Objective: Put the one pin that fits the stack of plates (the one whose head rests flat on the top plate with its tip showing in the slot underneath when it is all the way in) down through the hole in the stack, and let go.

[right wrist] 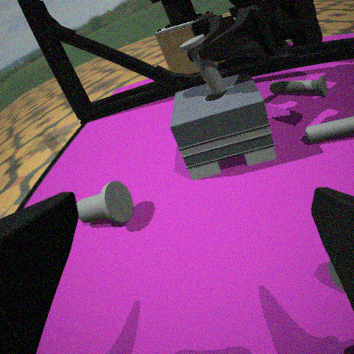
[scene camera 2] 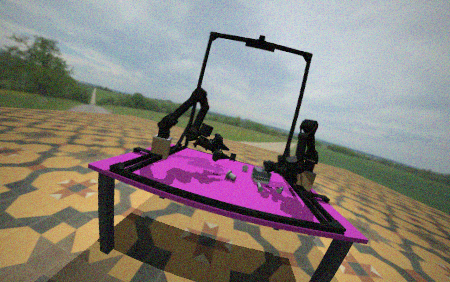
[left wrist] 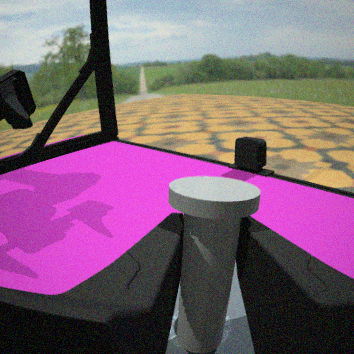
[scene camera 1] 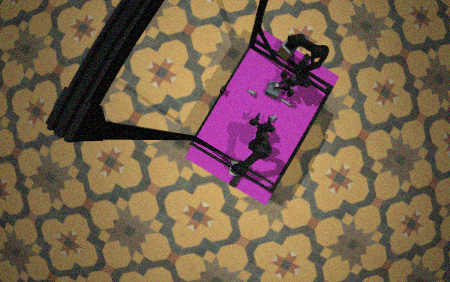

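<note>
The grey stack of plates (right wrist: 220,117) (scene camera 1: 272,90) (scene camera 2: 261,175) stands on the magenta table. My left gripper (left wrist: 208,225) is shut on a grey pin (left wrist: 207,275) (right wrist: 209,72), gripping its shaft below the round flat head. In the right wrist view this pin leans over the stack, its lower end at the hole and its head well above the top plate. Its tip is hidden; none shows in the slot underneath. My right gripper (right wrist: 198,203) (scene camera 1: 262,120) is open and empty, short of the stack.
A short wide-headed pin (right wrist: 117,202) (scene camera 1: 252,93) lies beside the right gripper's finger. Two pins, one headed (right wrist: 300,87) and one long (right wrist: 332,129), lie right of the stack. Another pin (scene camera 1: 273,118) (scene camera 2: 230,176) lies by the right gripper. Black frame rails (scene camera 2: 200,200) edge the table.
</note>
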